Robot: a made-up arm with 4 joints.
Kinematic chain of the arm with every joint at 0, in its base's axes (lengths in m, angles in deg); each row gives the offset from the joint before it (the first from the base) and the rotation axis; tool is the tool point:
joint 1: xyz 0 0 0.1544 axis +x
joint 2: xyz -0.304 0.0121 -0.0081 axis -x
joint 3: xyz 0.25 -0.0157 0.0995 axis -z
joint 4: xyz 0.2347 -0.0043 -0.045 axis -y
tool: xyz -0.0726 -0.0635 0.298
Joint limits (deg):
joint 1: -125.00..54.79
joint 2: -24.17..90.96
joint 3: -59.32..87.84
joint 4: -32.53..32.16
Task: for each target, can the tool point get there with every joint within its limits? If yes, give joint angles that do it. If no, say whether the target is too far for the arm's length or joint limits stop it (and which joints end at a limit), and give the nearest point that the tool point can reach.
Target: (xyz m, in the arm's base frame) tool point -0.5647 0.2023 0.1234
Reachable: no: joint limits stop it (at a limit: joint 1, joint 3, joint 4) | nearest point -0.1212 0.2547 0.1172 | short by 0.447 m
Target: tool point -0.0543 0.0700 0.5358
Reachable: yes | joints 15.01 50.17 65.17 3.17
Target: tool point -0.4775 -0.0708 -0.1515
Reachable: no: joint limits stop it (at a limit: joint 2, joint 3) | nearest point -0.1205 -0.0678 -0.1385 | short by 0.357 m
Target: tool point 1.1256 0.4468 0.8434
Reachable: no: too far | nearest point 0.2864 0.1955 0.4537 | short by 0.959 m
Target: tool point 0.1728 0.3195 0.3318
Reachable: yes | joints -19.80 31.74 -31.82 -11.86
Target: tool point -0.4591 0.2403 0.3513
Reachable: no: joint limits stop it (at a limit: joint 2, joint 3) | nearest point -0.1206 0.2306 0.3434 | short by 0.339 m
